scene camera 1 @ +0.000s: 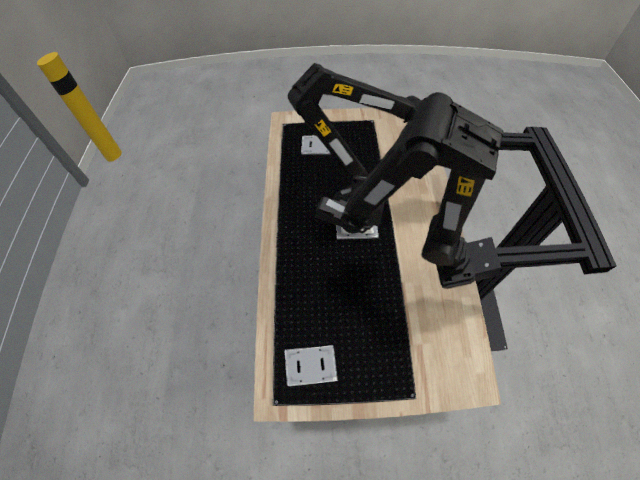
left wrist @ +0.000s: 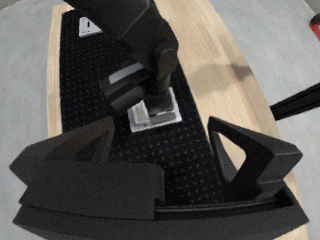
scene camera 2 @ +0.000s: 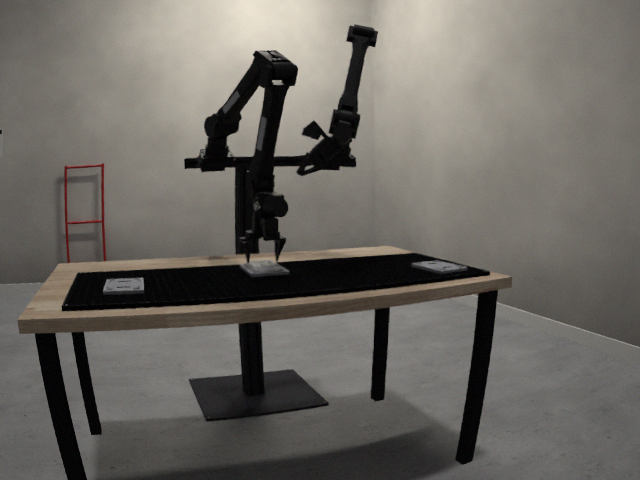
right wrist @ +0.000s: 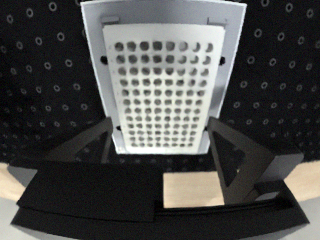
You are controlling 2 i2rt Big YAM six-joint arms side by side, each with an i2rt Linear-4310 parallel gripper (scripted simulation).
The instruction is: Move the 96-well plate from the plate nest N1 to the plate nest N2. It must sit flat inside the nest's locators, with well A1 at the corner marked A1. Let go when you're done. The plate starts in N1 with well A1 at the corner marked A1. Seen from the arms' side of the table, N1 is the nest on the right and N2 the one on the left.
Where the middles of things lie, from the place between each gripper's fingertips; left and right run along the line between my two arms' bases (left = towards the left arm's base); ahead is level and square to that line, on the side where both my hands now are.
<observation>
The white 96-well plate [right wrist: 162, 120] lies 20 mm below my right hand and 20 mm ahead of it.
My left hand is 29 cm above the white 96-well plate, 12 cm to the left of it and 1 cm past it.
</observation>
